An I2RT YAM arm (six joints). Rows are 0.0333 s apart.
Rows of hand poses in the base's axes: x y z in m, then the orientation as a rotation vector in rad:
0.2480, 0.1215, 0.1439, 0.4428, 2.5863, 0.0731
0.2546, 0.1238, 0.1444, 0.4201, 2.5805, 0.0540
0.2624, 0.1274, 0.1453, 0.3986, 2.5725, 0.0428
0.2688, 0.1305, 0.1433, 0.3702, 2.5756, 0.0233
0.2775, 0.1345, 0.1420, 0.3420, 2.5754, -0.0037
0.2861, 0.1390, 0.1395, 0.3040, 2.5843, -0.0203
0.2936, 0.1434, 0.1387, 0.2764, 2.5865, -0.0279
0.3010, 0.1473, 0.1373, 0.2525, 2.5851, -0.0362
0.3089, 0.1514, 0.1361, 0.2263, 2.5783, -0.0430
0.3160, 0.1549, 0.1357, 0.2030, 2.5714, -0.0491
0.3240, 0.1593, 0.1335, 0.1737, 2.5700, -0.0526
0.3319, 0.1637, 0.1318, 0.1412, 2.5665, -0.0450
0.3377, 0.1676, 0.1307, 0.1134, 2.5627, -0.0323
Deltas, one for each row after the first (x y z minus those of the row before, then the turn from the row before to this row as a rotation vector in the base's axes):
0.0066, 0.0023, 0.0005, -0.0190, -0.0072, 0.0114
0.0078, 0.0036, 0.0009, -0.0134, -0.0097, 0.0119
0.0064, 0.0031, -0.0020, -0.0196, 0.0013, 0.0165
0.0087, 0.0040, -0.0013, -0.0251, -0.0008, 0.0146
0.0086, 0.0045, -0.0025, -0.0189, 0.0067, 0.0244
0.0075, 0.0044, -0.0008, -0.0109, 0.0006, 0.0183
0.0074, 0.0039, -0.0014, -0.0110, -0.0024, 0.0153
0.0079, 0.0041, -0.0012, -0.0109, -0.0079, 0.0169
0.0071, 0.0035, -0.0004, -0.0098, -0.0076, 0.0151
0.0080, 0.0044, -0.0022, -0.0088, -0.0024, 0.0202
0.0079, 0.0044, -0.0017, -0.0017, -0.0051, 0.0247
0.0058, 0.0039, -0.0011, 0.0030, -0.0052, 0.0225

